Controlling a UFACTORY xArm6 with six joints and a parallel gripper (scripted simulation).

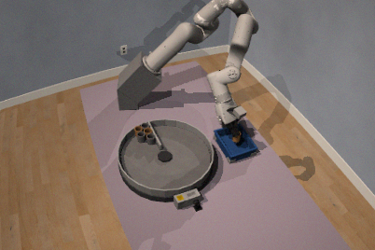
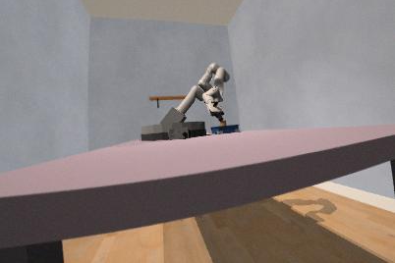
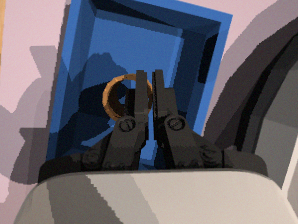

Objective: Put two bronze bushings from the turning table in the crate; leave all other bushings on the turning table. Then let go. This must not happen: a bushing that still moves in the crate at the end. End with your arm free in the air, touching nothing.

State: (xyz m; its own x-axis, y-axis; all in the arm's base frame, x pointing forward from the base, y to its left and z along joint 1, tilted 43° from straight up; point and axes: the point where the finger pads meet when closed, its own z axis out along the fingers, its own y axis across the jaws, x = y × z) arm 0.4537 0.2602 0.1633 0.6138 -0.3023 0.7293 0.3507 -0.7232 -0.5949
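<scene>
My hand is 20 mm to the right of the blue crate and 80 mm above it. From my hand the other things lie so: grey turning table (30 mm ahead, 330 mm to the right, 50 mm below).
</scene>
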